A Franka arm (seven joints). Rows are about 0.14 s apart.
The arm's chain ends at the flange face. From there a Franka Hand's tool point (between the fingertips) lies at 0.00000 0.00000 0.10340 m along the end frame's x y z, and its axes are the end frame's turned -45 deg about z.
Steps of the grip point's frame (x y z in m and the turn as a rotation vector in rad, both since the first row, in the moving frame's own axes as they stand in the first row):
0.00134 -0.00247 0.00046 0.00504 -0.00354 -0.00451
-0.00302 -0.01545 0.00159 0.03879 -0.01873 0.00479
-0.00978 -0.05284 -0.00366 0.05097 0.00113 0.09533
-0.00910 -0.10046 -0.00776 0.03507 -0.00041 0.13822
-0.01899 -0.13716 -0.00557 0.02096 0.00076 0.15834
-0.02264 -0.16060 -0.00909 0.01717 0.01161 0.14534
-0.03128 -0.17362 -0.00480 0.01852 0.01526 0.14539
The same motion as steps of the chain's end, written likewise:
-0.00017 -0.00259 0.00046 0.00106 -0.00607 -0.00451
-0.00886 -0.00731 0.00169 0.01418 -0.04067 0.00479
-0.04082 -0.02647 -0.00353 0.03684 -0.03524 0.09533
-0.07506 -0.06190 -0.00770 0.02451 -0.02509 0.13822
-0.10907 -0.08186 -0.00555 0.01536 -0.01428 0.15834
-0.12932 -0.09543 -0.00907 0.02035 -0.00393 0.14534
-0.14483 -0.09817 -0.00477 0.02389 -0.00231 0.14539

